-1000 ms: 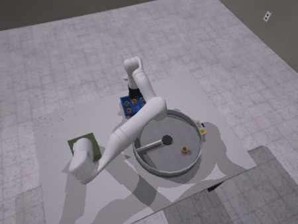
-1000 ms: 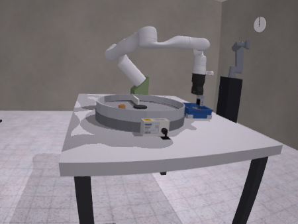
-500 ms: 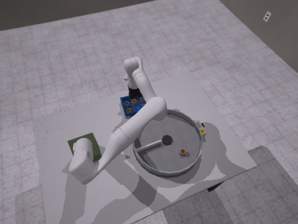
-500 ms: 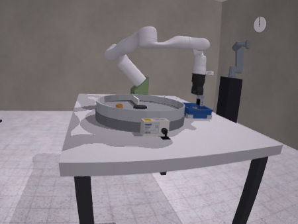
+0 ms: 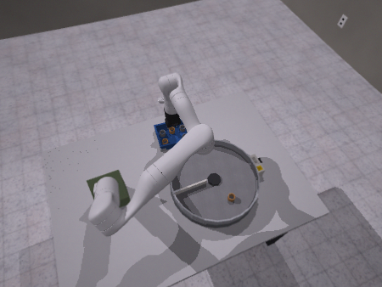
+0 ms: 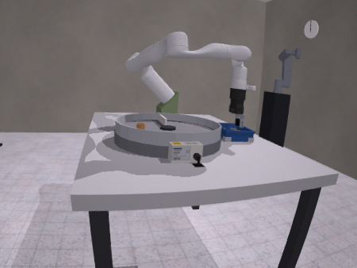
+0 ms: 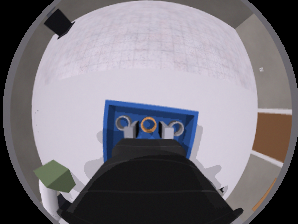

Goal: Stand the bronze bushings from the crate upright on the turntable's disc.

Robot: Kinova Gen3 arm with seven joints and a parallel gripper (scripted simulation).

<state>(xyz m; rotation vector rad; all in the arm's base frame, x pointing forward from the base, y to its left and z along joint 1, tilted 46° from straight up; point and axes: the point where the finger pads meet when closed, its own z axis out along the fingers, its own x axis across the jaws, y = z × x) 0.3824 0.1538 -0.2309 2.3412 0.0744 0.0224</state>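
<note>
Right now the crate is 3 cm to the right of my hand and 5 cm below it. The rest, counted from my hand: turntable 11 cm ahead, 37 cm to the right, 2 cm below; then turntable disc 9 cm ahead, 37 cm to the right, 2 cm below.
</note>
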